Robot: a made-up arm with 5 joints.
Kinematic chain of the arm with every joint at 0, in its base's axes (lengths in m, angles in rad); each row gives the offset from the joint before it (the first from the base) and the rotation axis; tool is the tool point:
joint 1: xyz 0 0 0.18 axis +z
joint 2: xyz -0.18 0 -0.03 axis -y
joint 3: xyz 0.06 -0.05 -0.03 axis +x
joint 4: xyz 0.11 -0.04 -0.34 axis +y
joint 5: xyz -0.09 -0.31 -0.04 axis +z
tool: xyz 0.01 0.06 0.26
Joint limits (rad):
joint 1: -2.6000..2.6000
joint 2: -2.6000..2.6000
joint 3: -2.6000..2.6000
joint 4: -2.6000..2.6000
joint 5: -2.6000..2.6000
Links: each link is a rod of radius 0.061 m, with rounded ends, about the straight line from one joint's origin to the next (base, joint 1, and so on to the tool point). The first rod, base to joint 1, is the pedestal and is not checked.
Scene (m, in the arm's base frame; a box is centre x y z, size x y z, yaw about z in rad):
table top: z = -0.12
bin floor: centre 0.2 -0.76 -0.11 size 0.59 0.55 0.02 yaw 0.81
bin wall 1: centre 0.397 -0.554 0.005 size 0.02 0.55 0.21 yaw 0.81
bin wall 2: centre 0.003 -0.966 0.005 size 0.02 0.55 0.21 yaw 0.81
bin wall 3: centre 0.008 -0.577 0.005 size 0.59 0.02 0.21 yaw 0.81
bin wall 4: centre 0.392 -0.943 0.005 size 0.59 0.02 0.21 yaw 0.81
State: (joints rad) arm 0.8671 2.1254 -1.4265 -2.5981 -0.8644
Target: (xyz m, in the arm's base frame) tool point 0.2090 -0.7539 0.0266
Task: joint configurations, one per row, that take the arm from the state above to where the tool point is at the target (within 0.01 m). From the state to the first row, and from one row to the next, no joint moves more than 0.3 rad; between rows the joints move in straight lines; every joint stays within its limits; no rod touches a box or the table.
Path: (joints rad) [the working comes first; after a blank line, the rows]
Joints at the target: 1.1824 2.0261 -1.8492 -2.6000 -1.2719
Straight joint move there: clear.

1: 1.0247 2.0758 -1.6378 -2.5990 -1.0682
2: 1.1824 2.0261 -1.8492 -2.6000 -1.2719

